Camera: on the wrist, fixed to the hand. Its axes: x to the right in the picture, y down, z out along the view.
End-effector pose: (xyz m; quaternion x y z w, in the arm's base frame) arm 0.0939 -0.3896 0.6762 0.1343 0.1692 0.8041 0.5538
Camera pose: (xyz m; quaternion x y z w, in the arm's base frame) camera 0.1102 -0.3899 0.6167 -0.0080 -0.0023 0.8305 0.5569
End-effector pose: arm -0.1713 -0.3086 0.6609 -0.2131 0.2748 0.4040 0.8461
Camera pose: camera -0.1582 -0.3631 0.6352 -0.4013 0.1998 0.4593 0.7669
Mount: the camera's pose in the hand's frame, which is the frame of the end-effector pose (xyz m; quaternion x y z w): -0.0077 -0.0387 -0.0474 -0.2216 0.0225 0.0111 0.9748
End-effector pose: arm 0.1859 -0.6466 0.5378 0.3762 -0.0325 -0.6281 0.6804
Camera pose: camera 0.1767 -0.6147 0.4858 0.2297 0.1186 -0.6035 0.7543
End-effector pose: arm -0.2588 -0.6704 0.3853 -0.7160 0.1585 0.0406 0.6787
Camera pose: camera -0.2626 -0.7146 0.4281 -0.8475 0.1687 0.0661 0.4989
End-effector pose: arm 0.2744 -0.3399 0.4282 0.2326 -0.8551 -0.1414 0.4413
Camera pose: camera 0.3277 -0.3706 0.4326 0.1226 -0.7949 -0.3172 0.5025
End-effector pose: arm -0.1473 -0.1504 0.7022 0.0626 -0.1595 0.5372 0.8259
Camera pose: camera -0.1058 -0.1601 0.6577 -0.1359 -0.2566 0.4989 0.8166
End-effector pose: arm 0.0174 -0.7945 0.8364 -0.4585 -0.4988 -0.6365 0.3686
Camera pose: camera -0.0263 -0.8316 0.8137 -0.5198 -0.3318 -0.7372 0.2760
